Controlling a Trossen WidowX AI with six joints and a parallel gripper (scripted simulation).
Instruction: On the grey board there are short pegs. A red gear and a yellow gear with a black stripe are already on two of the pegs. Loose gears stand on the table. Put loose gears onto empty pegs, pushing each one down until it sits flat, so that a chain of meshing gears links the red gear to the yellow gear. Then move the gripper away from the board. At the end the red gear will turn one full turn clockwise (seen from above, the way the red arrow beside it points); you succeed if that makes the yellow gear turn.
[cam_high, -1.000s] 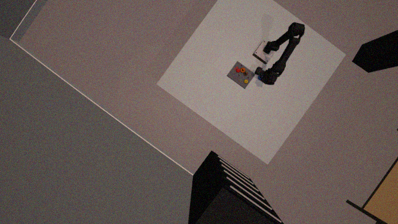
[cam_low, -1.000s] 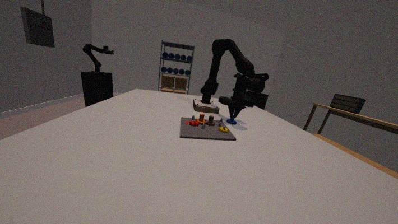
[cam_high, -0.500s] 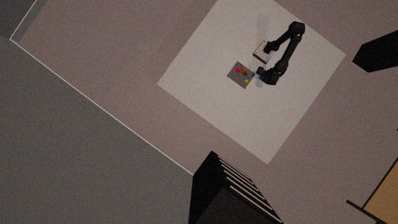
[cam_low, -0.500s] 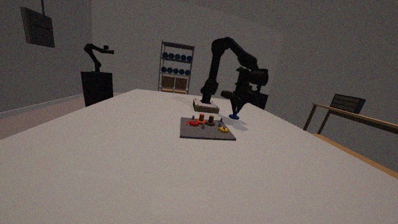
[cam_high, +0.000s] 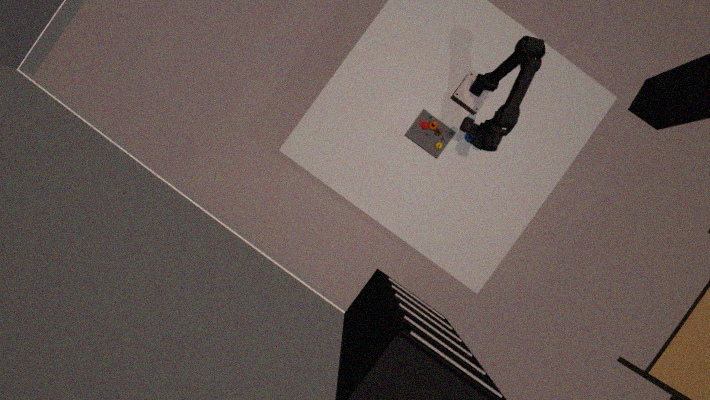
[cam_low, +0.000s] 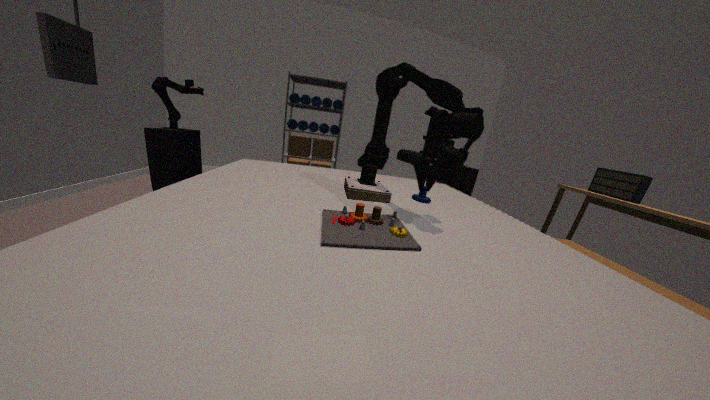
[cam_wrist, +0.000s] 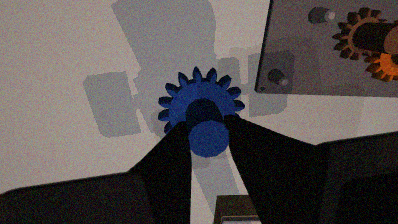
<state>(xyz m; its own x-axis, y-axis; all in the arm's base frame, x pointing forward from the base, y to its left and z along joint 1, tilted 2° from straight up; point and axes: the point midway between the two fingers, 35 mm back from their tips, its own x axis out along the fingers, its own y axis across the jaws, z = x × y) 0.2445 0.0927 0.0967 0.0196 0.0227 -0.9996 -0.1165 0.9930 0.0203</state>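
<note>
The brown gear is 140 mm to the right of my gripper tip, 70 mm below it and 40 mm ahead of it. The rest, counted from my gripper tip: orange gear (180 mm to the right, 70 mm below, 20 mm ahead); then blue gear (10 mm below); then yellow gear (100 mm to the right, 100 mm ahead, 80 mm below).
</note>
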